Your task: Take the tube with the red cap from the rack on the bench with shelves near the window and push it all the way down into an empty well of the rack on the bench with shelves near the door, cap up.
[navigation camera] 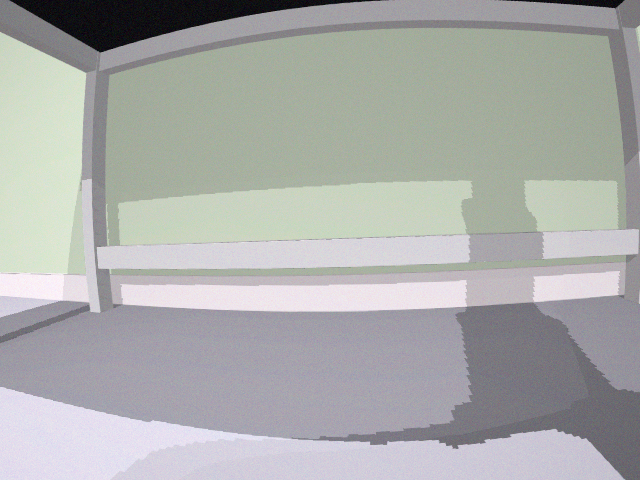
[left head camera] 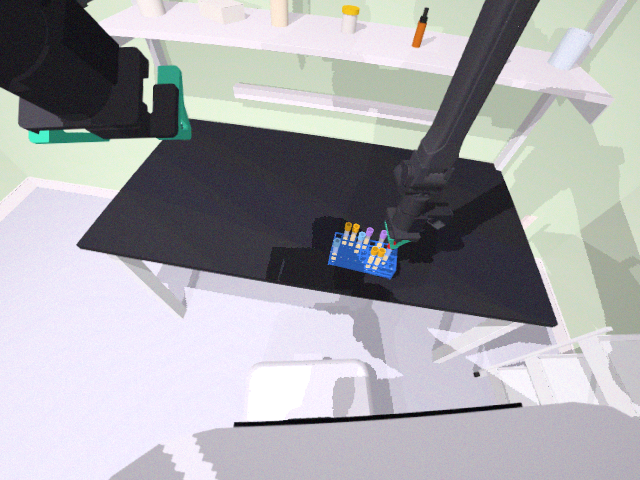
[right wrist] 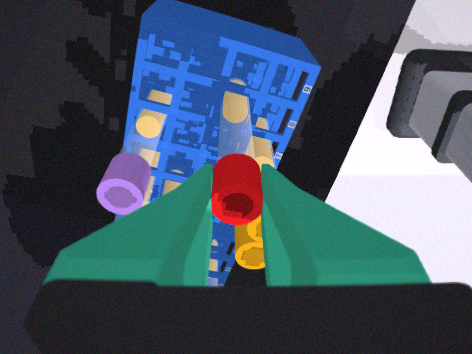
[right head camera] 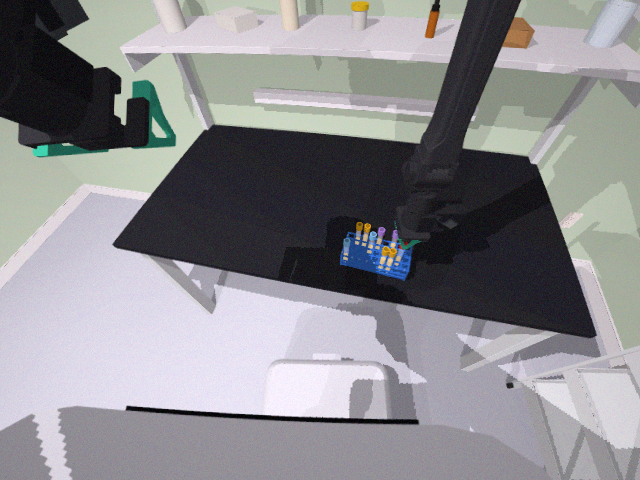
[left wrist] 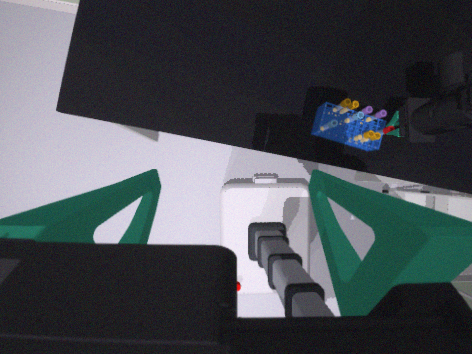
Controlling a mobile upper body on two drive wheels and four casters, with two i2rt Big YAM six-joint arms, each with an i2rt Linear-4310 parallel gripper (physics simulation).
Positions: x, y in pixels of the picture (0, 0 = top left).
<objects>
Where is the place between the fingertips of the right gripper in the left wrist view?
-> At 388, 130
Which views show the blue rack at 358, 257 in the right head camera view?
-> The left head camera view, the right wrist view, the right head camera view and the left wrist view only.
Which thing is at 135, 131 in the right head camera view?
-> The left gripper.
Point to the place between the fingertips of the right gripper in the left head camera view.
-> At 391, 245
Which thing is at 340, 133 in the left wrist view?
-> A blue rack.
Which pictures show the left gripper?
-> The left head camera view, the right head camera view and the left wrist view only.
</objects>
